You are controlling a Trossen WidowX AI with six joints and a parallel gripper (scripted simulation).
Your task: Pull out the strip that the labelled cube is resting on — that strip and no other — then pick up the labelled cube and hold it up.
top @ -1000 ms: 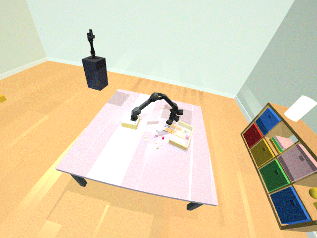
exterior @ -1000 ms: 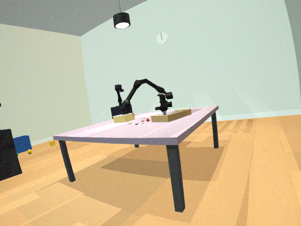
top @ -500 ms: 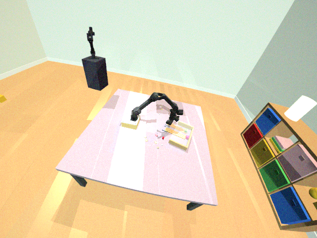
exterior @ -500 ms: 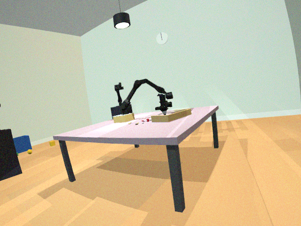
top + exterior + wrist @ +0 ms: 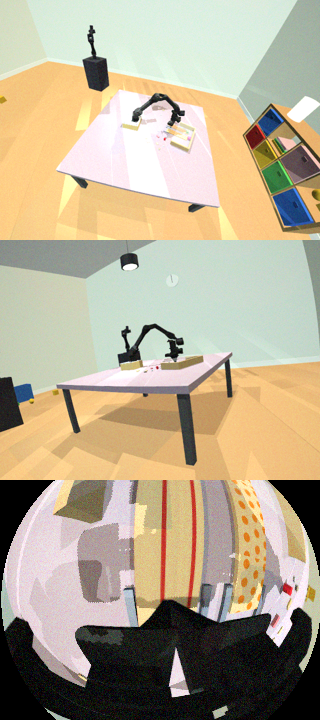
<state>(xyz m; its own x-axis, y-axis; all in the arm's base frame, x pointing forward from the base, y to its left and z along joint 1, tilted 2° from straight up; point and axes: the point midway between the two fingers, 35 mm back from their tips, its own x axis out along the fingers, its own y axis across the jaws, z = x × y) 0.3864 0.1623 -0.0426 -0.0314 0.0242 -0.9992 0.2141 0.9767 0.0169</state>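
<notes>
The orange-dotted strip is 9 cm ahead of my gripper tip and 11 cm to the right of it. Round my gripper tip: small red piece (3 cm behind, 24 cm to the right, 1 cm above).
</notes>
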